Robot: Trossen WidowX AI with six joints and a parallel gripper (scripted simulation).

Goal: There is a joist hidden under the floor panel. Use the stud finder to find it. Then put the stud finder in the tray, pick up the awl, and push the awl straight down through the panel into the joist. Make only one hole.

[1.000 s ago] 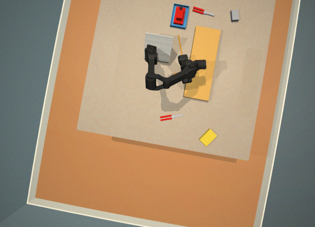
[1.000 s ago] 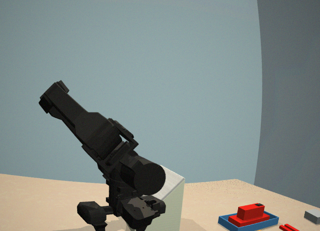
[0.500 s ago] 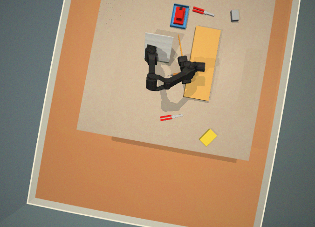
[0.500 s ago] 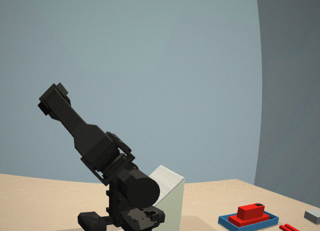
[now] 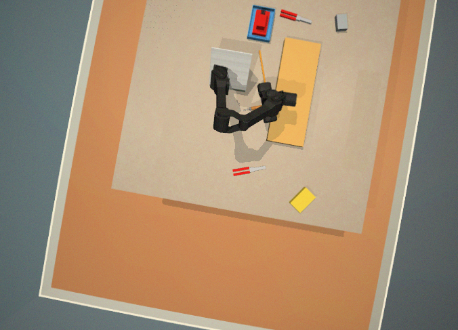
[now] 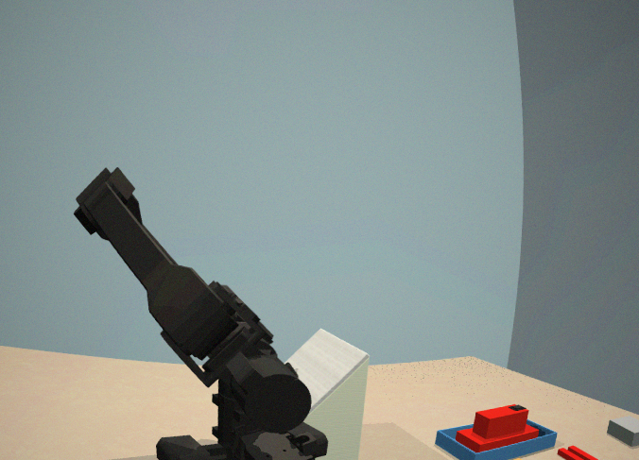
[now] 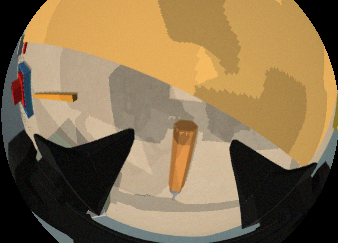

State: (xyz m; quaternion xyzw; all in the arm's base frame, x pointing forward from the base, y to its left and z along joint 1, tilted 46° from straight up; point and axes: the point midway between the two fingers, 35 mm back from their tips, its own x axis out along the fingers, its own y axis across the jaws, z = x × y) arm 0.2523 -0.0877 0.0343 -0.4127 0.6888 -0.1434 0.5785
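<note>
My gripper tip is now 5 cm past the awl and 2 cm to the left of it. Round my gripper tip: blue tray (41 cm to the left, 11 cm behind, 1 cm above); then red stud finder (42 cm to the left, 11 cm behind, 4 cm above); then thin orange stick (19 cm to the left, 5 cm behind).
</note>
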